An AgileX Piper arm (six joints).
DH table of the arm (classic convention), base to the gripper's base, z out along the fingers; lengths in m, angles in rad. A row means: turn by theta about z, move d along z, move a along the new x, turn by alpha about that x. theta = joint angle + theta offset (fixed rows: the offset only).
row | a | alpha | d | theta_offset
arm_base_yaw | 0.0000 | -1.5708 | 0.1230 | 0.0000
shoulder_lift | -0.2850 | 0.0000 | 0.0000 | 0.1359
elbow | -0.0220 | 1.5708 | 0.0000 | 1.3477
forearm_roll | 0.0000 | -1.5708 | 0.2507 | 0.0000
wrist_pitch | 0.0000 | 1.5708 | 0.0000 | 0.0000
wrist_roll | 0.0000 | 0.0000 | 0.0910 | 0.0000
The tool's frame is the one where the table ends.
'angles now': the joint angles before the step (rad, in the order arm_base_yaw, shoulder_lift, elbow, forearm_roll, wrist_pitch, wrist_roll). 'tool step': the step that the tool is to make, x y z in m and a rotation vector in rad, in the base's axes. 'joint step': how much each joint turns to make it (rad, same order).
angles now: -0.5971, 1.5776, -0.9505, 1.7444, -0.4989, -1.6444
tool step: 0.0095, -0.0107, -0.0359, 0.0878, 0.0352, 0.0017
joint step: -0.0222, 0.1088, -0.0058, 0.0000, 0.0522, 0.0334
